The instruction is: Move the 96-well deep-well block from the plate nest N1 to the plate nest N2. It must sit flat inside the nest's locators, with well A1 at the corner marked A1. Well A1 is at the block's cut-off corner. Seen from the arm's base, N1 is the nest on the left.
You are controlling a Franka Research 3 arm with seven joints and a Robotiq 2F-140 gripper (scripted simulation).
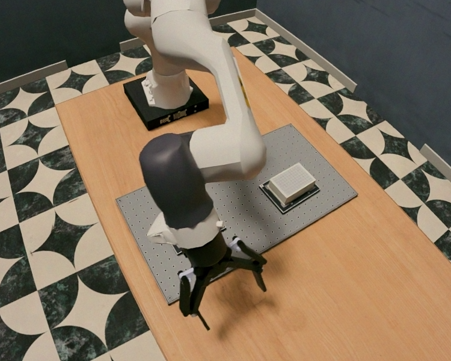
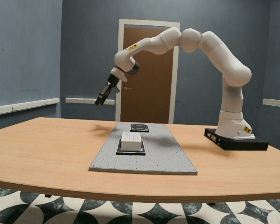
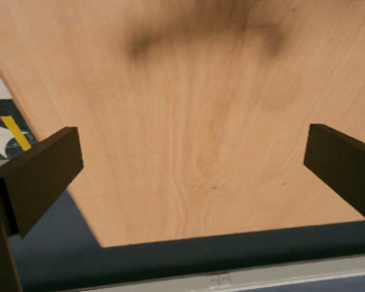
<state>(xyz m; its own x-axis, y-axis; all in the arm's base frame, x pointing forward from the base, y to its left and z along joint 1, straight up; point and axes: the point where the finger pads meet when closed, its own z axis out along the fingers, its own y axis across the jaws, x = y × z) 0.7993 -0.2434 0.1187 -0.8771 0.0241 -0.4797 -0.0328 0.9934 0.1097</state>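
My hand is 240 mm past the white 96-well deep-well block, 390 mm to the right of it and 120 mm above it. The rest, counted from my hand: black plate nest N2: 290 mm behind, 50 mm to the left, 150 mm below.
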